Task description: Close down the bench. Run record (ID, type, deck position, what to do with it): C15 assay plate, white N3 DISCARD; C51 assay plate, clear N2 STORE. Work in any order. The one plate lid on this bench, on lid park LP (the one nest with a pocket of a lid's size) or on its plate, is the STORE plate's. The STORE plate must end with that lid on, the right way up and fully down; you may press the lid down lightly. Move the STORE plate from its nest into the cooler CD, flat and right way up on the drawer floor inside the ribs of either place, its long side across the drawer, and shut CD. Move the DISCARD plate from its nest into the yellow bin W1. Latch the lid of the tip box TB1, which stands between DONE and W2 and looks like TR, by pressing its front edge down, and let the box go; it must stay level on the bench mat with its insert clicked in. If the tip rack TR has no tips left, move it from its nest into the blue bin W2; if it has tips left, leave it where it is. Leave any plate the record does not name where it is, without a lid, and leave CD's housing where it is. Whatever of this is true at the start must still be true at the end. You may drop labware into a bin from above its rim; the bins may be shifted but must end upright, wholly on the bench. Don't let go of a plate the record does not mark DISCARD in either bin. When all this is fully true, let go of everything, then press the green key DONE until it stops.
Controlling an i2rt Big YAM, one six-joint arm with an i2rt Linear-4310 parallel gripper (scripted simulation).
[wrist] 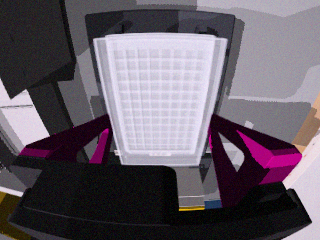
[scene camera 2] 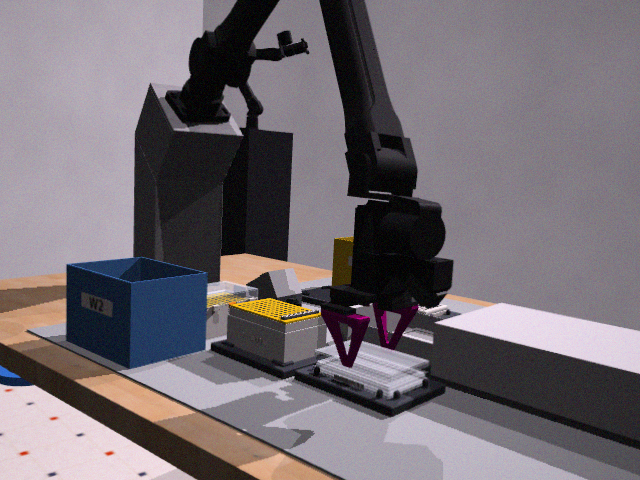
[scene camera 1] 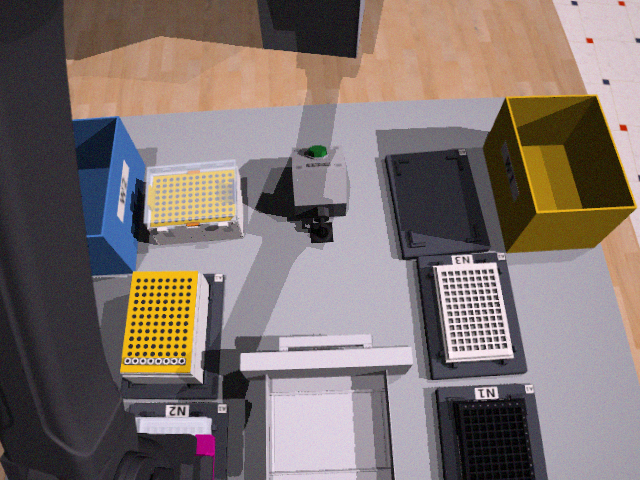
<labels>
A tip rack TR shows in the wrist view, in scene camera 2 [260,327] and in scene camera 1. A plate lid shows in the wrist view [160,90], in scene camera 2 and in scene camera 1. The same spot on the tip rack TR: [wrist: 191,195] is [scene camera 1: 136,376]. The same spot on the plate lid: [scene camera 1: 165,425] is [scene camera 2: 335,346].
</labels>
